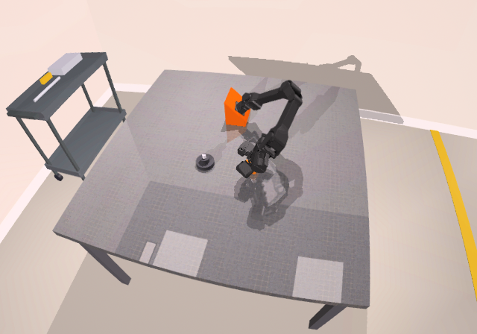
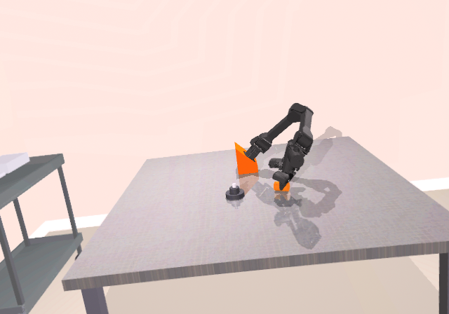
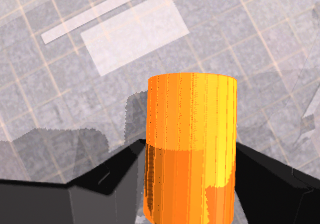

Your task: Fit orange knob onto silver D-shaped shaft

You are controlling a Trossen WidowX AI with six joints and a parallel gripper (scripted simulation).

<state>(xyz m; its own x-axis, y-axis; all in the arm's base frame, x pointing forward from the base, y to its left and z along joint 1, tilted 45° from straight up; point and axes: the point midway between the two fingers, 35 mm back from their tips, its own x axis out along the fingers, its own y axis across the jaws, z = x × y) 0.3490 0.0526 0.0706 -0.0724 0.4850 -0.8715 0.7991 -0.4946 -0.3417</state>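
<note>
My gripper tip is now 1 cm short of the orange knob, 1 cm to the right of it and 1 cm below it. From my gripper tip the other things lie so: round pedestal 3 cm behind, 21 cm to the right, 2 cm above.
</note>
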